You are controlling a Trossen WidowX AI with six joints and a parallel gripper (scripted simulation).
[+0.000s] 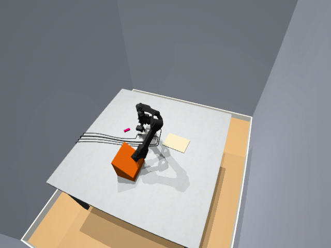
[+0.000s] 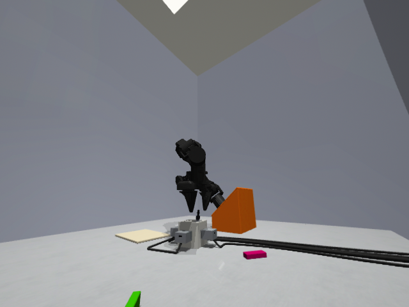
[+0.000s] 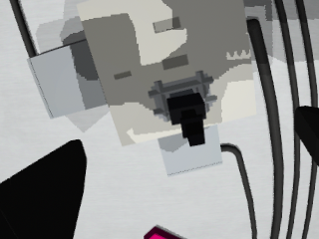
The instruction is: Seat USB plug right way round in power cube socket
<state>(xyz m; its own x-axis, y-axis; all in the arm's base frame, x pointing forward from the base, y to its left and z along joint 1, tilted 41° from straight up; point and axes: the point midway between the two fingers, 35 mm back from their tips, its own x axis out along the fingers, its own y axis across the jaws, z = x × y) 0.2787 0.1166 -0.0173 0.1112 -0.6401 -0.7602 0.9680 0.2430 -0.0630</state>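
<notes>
Right now my gripper tip is 2 cm above the black USB plug. The rest, counted from my gripper tip: magenta block: 2 cm behind, 19 cm to the left, 10 cm below; then beige pad: 5 cm ahead, 30 cm to the right, 10 cm below; then grey socket frame: 4 cm below.
</notes>
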